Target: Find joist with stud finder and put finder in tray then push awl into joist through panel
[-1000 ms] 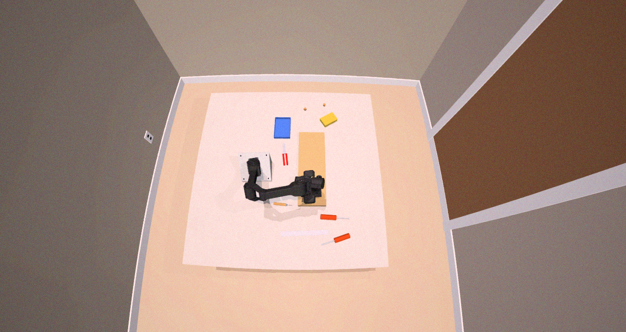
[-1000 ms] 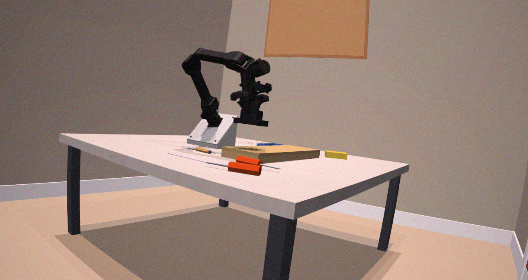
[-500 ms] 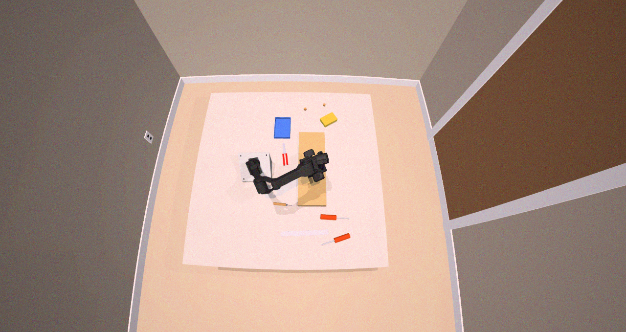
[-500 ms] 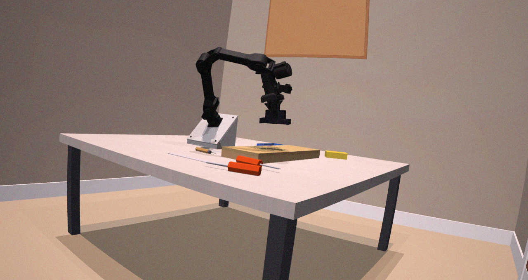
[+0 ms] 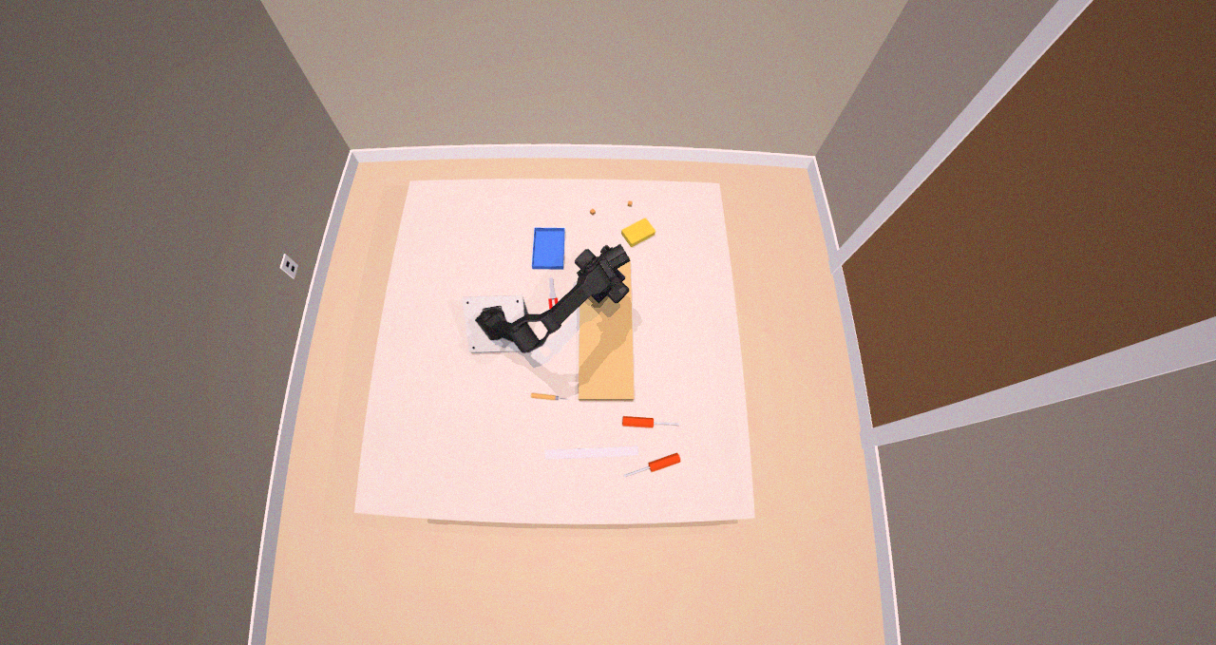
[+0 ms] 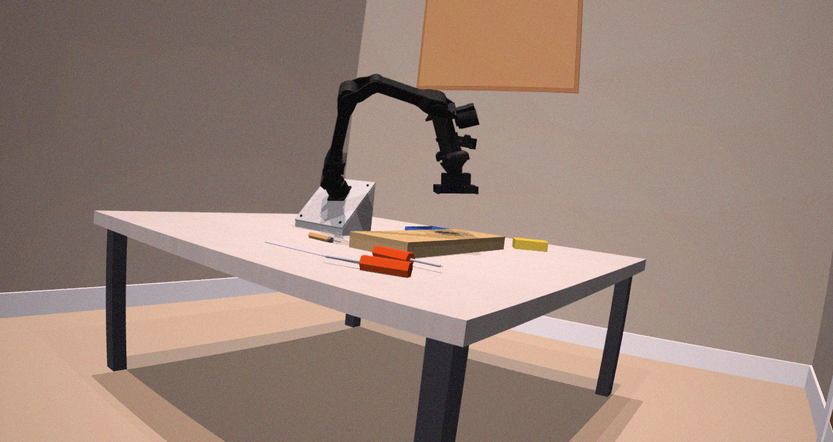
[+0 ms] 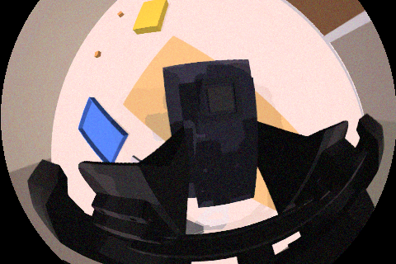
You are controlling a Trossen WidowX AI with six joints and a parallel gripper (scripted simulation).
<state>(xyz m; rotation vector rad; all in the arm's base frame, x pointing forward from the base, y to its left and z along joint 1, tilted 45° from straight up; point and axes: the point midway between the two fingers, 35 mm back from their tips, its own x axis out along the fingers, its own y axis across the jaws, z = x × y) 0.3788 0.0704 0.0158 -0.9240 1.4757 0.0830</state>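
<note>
Right now my gripper tip is 24 cm to the right of the blue tray, 18 cm past it and 17 cm above it. From my gripper tip the other things lie so: black stud finder 2 cm above; then awl 32 cm to the right, 22 cm behind, 18 cm below; then yellow block 26 cm to the left, 17 cm below, 17 cm ahead.
</note>
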